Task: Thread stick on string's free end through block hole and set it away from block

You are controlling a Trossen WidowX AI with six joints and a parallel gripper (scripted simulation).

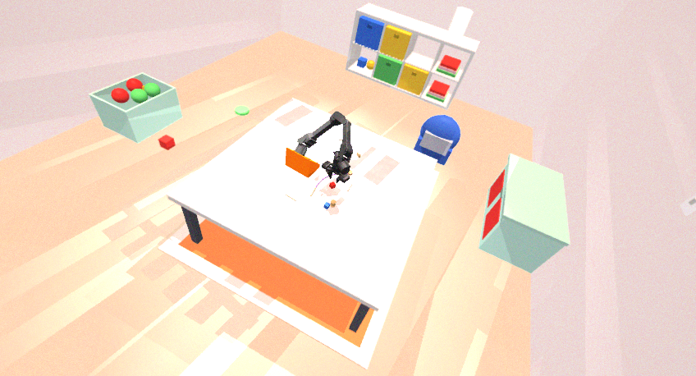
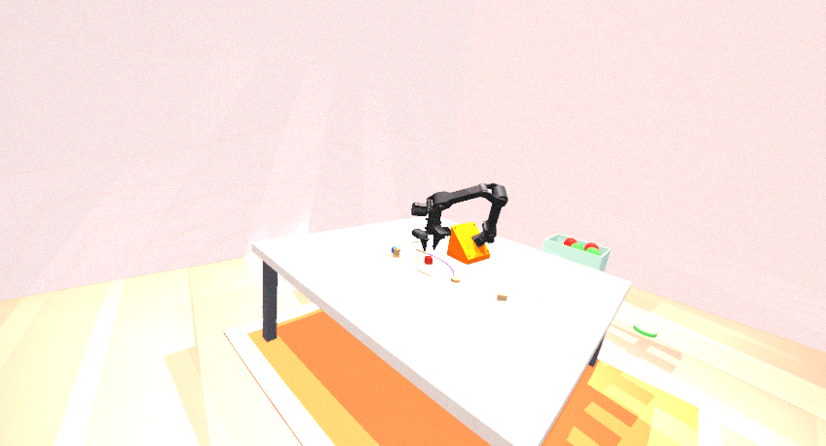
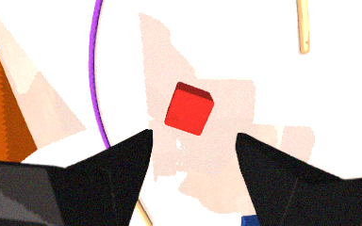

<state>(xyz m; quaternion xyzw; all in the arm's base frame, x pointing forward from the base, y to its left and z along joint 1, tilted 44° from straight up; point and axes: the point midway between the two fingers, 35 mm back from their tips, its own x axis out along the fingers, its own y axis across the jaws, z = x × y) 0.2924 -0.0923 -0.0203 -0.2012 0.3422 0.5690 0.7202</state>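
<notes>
The red cube is 50 mm below my gripper tip. From my gripper tip the other things lie so: short wooden cylinder 130 mm to the right, 70 mm ahead, 40 mm below; wooden stick 100 mm ahead, 60 mm below, 50 mm to the left; blue cube 170 mm to the right, 50 mm below, 40 mm ahead.
</notes>
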